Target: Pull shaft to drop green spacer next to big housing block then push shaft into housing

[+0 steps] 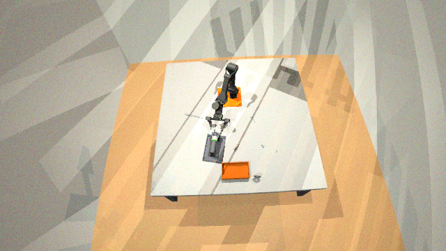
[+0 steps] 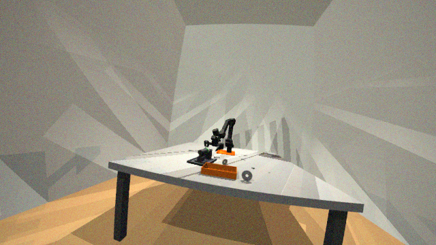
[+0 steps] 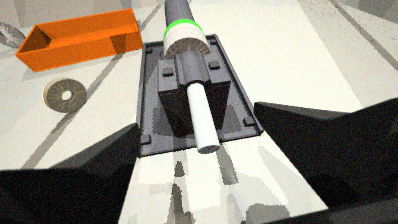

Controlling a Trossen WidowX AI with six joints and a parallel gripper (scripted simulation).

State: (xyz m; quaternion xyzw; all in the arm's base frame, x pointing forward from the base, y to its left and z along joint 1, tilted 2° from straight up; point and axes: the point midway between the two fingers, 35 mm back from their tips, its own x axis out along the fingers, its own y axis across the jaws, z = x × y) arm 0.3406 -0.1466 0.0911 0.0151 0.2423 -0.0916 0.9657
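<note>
My gripper tip is now 40 mm short of the grey shaft, 10 mm to the left of it and 10 mm below it. Also, from my gripper tip: grey spacer: 60 mm ahead, 10 mm to the right, 10 mm above; green spacer: 90 mm ahead, 20 mm to the right, 10 mm above; baseplate: 130 mm ahead, 30 mm to the right, 20 mm below.
</note>
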